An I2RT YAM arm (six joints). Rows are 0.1 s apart.
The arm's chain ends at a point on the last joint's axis. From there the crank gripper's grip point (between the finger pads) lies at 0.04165 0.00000 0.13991 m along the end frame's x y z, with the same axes.
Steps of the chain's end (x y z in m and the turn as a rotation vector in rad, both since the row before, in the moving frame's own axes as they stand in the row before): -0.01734, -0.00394, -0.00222, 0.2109, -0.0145, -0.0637; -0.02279, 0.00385, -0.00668, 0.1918, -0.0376, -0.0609; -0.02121, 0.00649, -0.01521, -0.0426, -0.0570, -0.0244; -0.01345, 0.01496, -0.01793, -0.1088, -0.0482, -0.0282; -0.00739, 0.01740, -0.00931, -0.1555, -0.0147, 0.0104; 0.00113, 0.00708, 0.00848, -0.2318, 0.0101, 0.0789
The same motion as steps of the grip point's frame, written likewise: -0.02038, -0.03584, -0.00501, 0.2109, -0.0145, -0.0637; -0.02893, -0.02531, -0.00803, 0.1918, -0.0376, -0.0609; -0.02918, 0.01158, -0.01317, -0.0426, -0.0570, -0.0244; -0.02003, 0.02918, -0.01685, -0.1088, -0.0482, -0.0282; -0.00956, 0.03954, -0.01044, -0.1555, -0.0147, 0.0104; 0.00112, 0.04245, 0.00394, -0.2318, 0.0101, 0.0789
